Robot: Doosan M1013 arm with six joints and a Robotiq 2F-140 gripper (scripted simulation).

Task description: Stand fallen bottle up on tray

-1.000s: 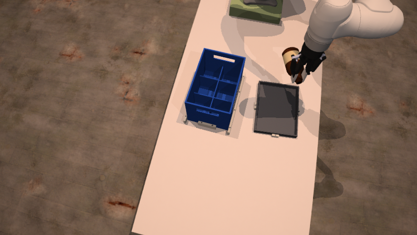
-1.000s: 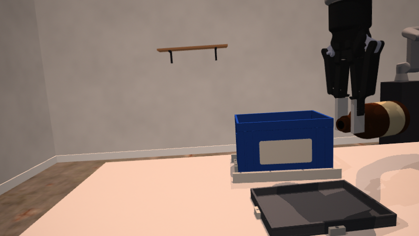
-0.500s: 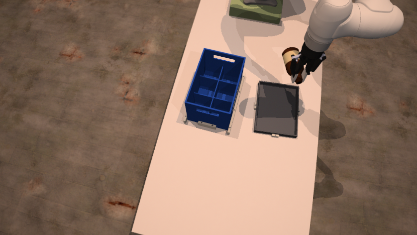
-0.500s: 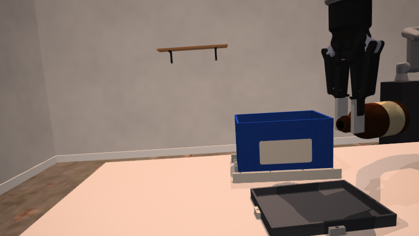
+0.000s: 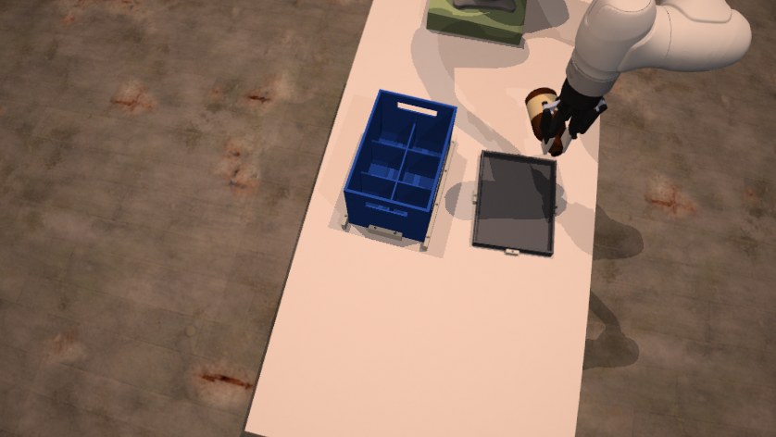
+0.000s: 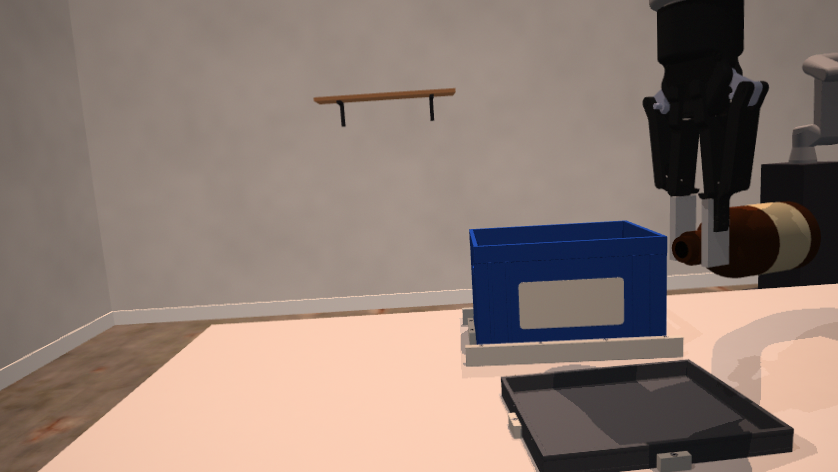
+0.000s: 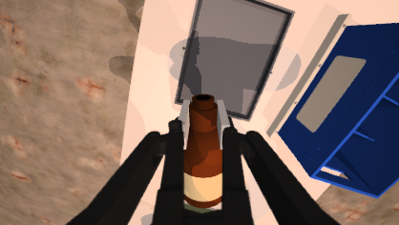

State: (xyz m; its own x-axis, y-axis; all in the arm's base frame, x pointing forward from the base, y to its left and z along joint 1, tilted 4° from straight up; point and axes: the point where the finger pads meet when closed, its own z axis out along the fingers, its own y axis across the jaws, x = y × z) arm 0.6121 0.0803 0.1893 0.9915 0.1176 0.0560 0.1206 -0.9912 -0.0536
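My gripper is now 5 cm past the brown bottle, 1 cm to the left of it and 2 cm above it. The rest, counted from my hand: blue crate (1 cm behind, 33 cm to the right, 14 cm below); dark grey tray (5 cm ahead, 5 cm to the right, 21 cm below).
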